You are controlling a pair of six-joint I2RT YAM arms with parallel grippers.
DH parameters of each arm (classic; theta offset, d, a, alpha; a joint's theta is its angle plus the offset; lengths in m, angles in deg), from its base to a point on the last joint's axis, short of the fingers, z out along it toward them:
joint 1: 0 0.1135 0.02 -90
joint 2: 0 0 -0.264 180
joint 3: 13.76 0 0.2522 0
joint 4: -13.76 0 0.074 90
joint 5: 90 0 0 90
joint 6: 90 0.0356 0 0
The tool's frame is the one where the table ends.
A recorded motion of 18 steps. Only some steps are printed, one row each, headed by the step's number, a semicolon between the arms.
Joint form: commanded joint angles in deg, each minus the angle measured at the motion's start. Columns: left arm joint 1, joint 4, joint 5, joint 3, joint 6, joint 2; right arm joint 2, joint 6, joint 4, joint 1, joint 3, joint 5.
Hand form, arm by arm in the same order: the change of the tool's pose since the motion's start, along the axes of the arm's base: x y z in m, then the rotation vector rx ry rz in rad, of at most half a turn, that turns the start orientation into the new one. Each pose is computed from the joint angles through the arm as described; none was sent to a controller.
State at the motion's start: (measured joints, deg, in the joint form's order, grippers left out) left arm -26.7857 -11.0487 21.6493 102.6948 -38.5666 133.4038; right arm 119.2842 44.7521 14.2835 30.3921 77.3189 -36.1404
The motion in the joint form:
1: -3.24 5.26 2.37 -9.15 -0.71 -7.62; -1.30 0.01 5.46 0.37 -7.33 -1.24
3: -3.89 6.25 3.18 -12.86 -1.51 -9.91; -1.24 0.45 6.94 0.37 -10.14 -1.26
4: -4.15 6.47 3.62 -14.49 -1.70 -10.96; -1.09 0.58 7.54 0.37 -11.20 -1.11
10: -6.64 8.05 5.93 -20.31 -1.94 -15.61; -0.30 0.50 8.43 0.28 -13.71 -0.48
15: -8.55 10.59 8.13 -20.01 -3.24 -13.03; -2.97 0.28 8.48 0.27 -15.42 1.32
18: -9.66 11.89 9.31 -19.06 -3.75 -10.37; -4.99 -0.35 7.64 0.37 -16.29 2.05
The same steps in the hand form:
1: -0.0371 -0.0143 0.0216 -0.0597 -0.0362 -0.0809; -0.0190 -0.0071 -0.0205 0.0037 0.0139 0.0255
3: -0.0501 -0.0136 0.0212 -0.0703 -0.0153 -0.0947; -0.0262 -0.0114 -0.0331 -0.0060 0.0417 0.0227
4: -0.0561 -0.0129 0.0210 -0.0731 -0.0048 -0.1030; -0.0289 -0.0131 -0.0386 -0.0117 0.0522 0.0195
10: -0.0855 -0.0201 0.0280 -0.1004 0.0069 -0.1751; -0.0354 -0.0181 -0.0552 -0.0379 0.0846 0.0086
15: -0.0902 -0.0370 0.0137 -0.1315 0.0344 -0.2250; -0.0405 -0.0223 -0.0452 -0.0435 0.0581 -0.0173
18: -0.0909 -0.0485 0.0001 -0.1418 0.0559 -0.2545; -0.0447 -0.0244 -0.0370 -0.0496 0.0408 -0.0222

